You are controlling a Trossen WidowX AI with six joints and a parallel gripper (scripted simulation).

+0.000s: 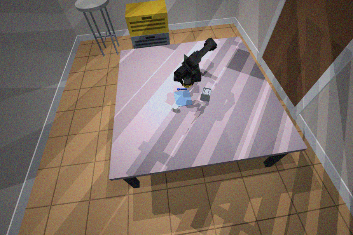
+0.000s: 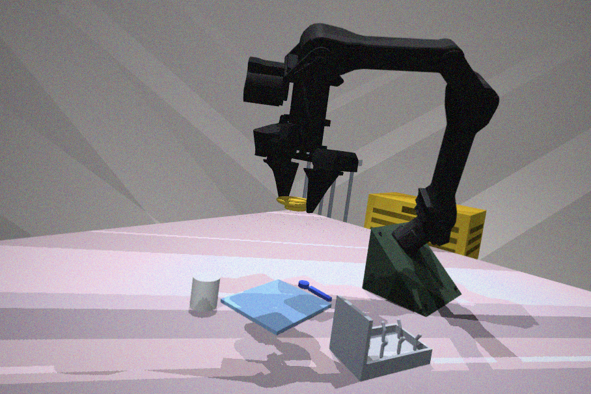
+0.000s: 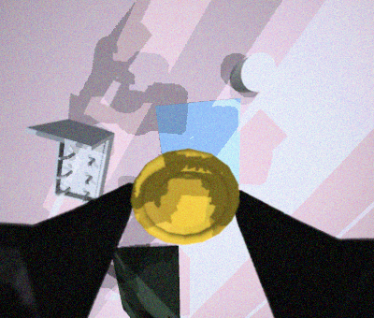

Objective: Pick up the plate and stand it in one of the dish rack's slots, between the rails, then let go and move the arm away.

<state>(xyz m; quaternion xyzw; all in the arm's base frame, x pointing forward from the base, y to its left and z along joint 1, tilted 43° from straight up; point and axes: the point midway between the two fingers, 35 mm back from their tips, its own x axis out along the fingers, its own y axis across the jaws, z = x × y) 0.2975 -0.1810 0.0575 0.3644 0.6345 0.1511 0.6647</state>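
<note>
My gripper tip is 160 mm to the right of the grey dish rack, 160 mm above it and 20 mm past it. From my gripper tip the other things lie so: light blue board (180 mm below, 30 mm to the right, 30 mm behind); then yellow plate (10 mm above); then blue spoon (180 mm below, 130 mm behind, 20 mm to the right).
</note>
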